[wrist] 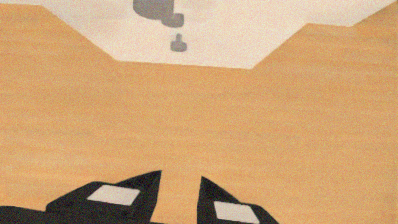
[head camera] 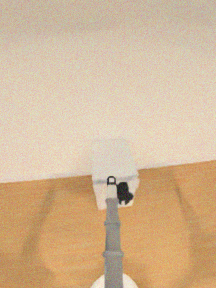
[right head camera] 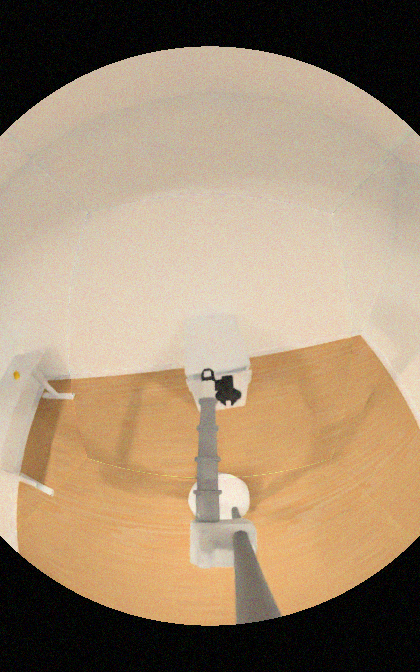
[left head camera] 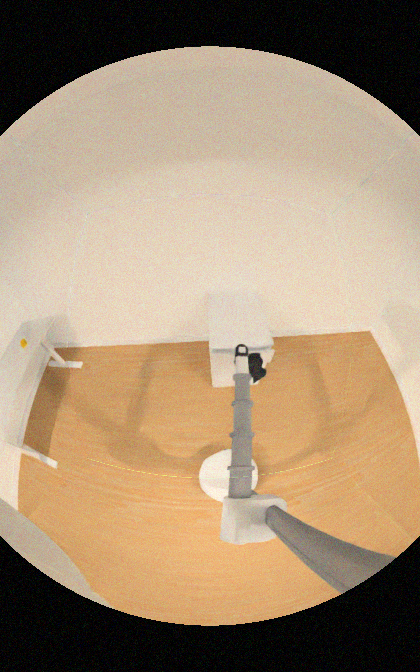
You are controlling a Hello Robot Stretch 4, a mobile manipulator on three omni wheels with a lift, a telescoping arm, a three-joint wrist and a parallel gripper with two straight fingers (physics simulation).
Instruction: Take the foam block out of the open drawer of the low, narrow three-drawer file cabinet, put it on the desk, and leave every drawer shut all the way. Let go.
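The low white file cabinet (head camera: 112, 155) (left head camera: 234, 320) (right head camera: 215, 345) stands against the back wall. Its top drawer front (head camera: 134, 185) (right head camera: 244, 382) is close to the body; a thin dark line shows along the top edge, and I cannot tell if a narrow gap is left. The lower cabinet front (wrist: 220, 45) shows in the wrist view with grey marks. The yellow foam block (left head camera: 23, 343) (right head camera: 16, 375) lies on the white desk (left head camera: 15, 370) (right head camera: 12, 400) at the far left. My black gripper (head camera: 124, 201) (right head camera: 229, 402) (wrist: 179, 189) is partly open and empty, over the cabinet's front right part.
My grey arm (head camera: 113, 235) (left head camera: 241, 420) (right head camera: 207, 440) reaches out to the cabinet above the wooden floor (left head camera: 170, 425). My round white base (left head camera: 215, 475) (right head camera: 235, 500) is below it. Desk legs (left head camera: 65, 364) (right head camera: 59, 396) stick out at the left. A wall (left head camera: 210, 240) stands behind the cabinet.
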